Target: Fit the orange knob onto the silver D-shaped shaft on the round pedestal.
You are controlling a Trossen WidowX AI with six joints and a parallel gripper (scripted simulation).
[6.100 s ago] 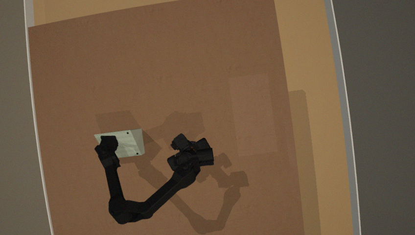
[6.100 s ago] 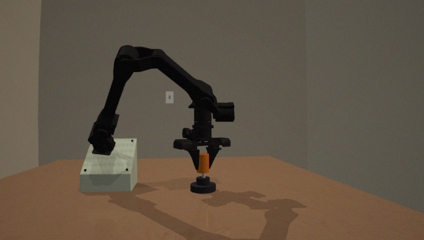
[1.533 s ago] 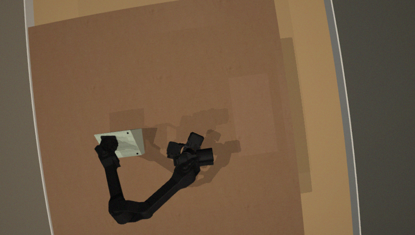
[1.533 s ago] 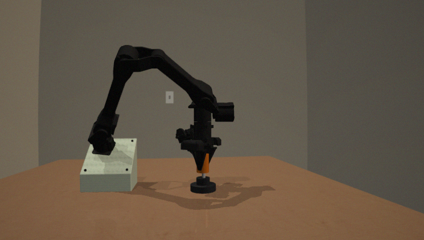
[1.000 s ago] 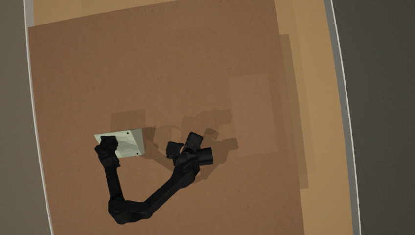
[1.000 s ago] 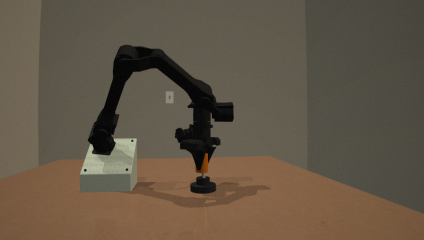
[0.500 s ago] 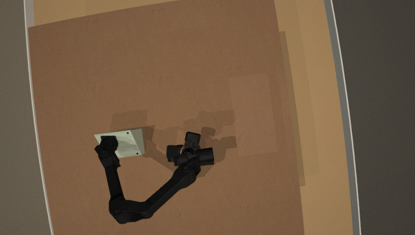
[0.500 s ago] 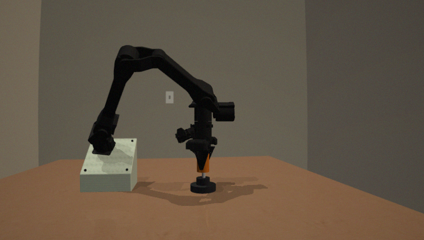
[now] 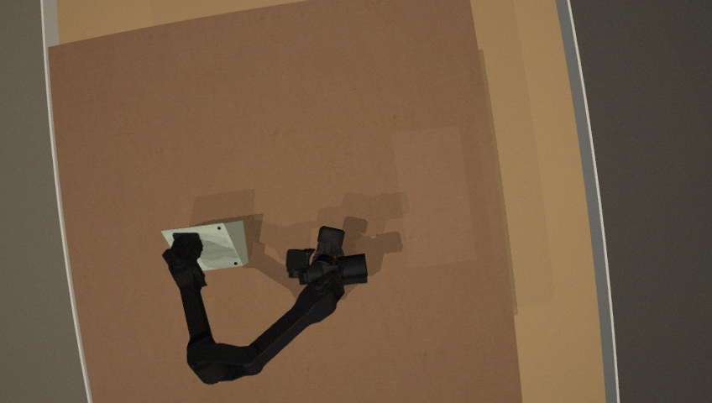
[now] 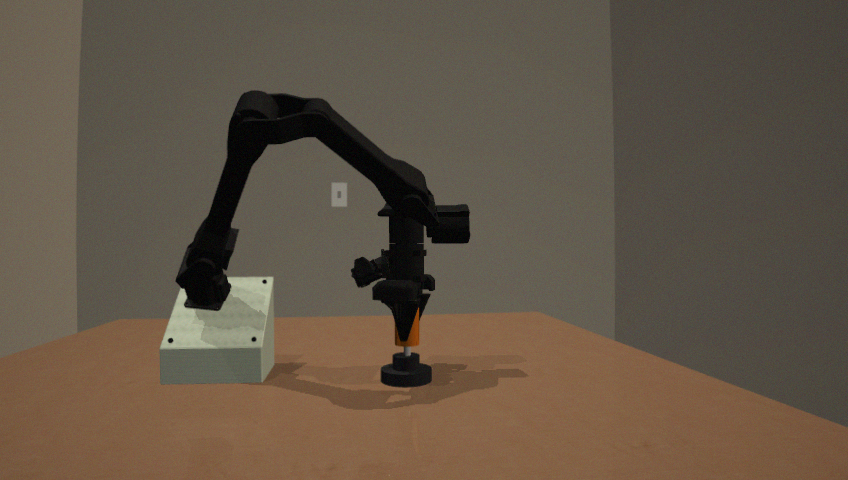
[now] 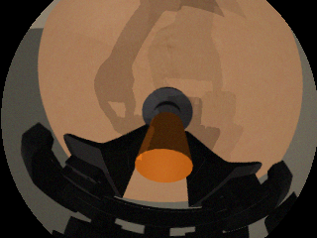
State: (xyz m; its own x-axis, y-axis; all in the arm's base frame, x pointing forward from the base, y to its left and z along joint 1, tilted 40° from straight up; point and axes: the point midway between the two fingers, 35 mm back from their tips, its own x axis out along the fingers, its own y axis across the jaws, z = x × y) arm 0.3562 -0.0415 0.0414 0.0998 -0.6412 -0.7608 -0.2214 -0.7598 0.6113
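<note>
Right now my gripper tip is 30 mm below the orange knob. From my gripper tip the other things lie so: black round pedestal: 40 mm below.
</note>
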